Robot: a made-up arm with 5 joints. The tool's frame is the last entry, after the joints.
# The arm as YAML. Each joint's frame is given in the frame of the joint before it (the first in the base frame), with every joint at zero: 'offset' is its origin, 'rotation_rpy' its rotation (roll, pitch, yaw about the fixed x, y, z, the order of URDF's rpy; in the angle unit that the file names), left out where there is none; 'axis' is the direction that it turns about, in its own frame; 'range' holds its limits. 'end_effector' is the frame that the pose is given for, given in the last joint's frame.
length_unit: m
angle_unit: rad
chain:
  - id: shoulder
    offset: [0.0, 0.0, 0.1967]
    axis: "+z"
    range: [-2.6, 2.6]
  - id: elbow
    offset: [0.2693, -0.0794, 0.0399]
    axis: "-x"
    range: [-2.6, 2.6]
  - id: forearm
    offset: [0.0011, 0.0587, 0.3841]
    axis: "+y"
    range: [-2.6, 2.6]
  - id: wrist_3
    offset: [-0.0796, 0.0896, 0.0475]
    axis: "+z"
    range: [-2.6, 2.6]
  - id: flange
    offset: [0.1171, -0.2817, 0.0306]
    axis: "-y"
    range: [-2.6, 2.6]
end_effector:
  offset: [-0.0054, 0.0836, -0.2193]
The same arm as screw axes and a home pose.
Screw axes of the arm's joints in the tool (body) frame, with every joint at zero. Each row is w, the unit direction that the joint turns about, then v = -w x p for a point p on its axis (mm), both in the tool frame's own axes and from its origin. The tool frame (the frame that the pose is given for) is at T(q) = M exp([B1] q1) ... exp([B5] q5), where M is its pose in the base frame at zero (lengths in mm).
B1: w 0 0 1 v 129.2 302.5 0
B2: w -1 0 0 v 0 242.9 49.8
B3: w 0 1 0 v -141.2 0 -32.1
B4: w 0 0 1 v 198.1 111.7 0
B5: w 0 -1 0 v 219.3 0 -5.4
M =
1 0 0 302.5
0 1 0 -129.2
0 0 1 479.5
0 0 0 1
Joint limits (rad, base to tool): -2.6..2.6 -2.6..2.6 -2.6..2.6 -2.6..2.6 -2.6..2.6

